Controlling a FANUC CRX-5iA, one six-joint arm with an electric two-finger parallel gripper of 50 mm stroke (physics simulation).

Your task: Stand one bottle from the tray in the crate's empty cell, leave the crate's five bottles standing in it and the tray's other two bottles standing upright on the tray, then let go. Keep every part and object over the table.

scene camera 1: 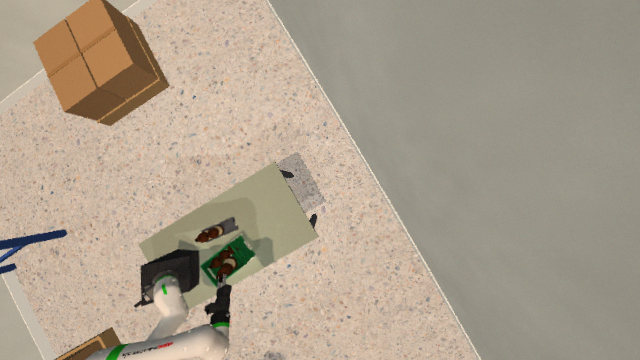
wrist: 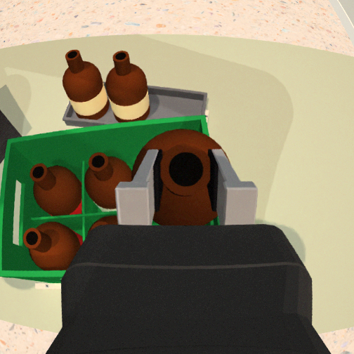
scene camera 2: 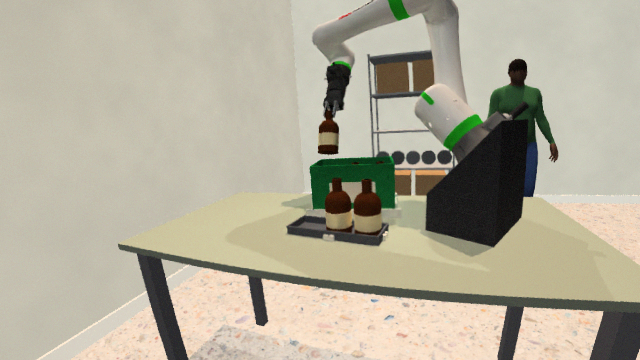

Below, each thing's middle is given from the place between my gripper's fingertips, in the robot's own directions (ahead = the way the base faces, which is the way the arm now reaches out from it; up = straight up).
My hand is 6 cm above the brown bottle [scene camera 2: 328,138] and 2 cm to the right of it.
